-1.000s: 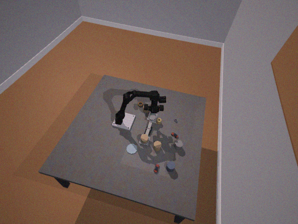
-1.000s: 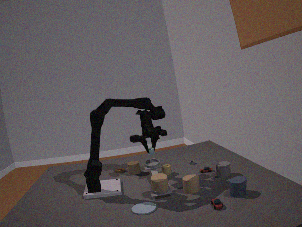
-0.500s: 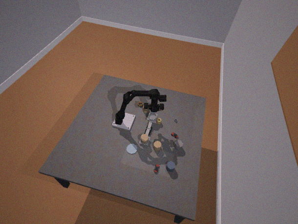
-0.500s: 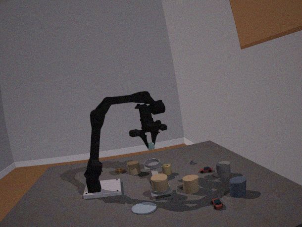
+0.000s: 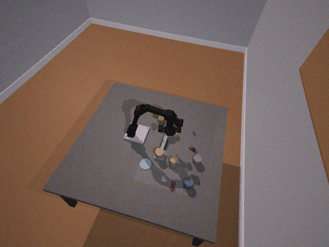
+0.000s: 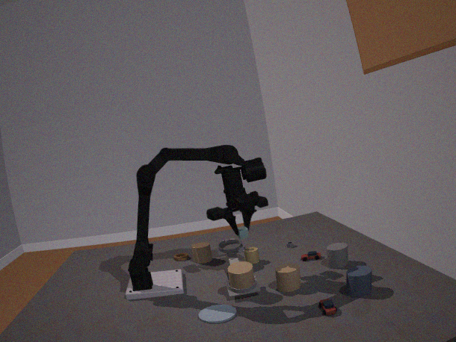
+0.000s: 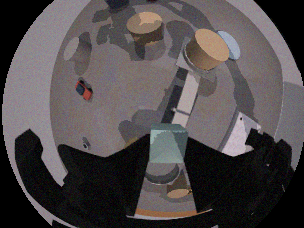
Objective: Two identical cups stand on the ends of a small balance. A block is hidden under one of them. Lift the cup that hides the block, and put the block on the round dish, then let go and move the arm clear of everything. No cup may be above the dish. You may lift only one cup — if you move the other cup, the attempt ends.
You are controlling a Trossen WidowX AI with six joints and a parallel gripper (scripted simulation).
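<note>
My gripper tip is now 24 cm to the left of the round light-blue dish, 15 cm past it and 14 cm above it. Also, from my gripper tip: small balance (12 cm below, 3 cm behind, 1 cm to the right); pale green block (right at my gripper tip); balance beam (11 cm below, 4 cm behind, 1 cm to the right).
</note>
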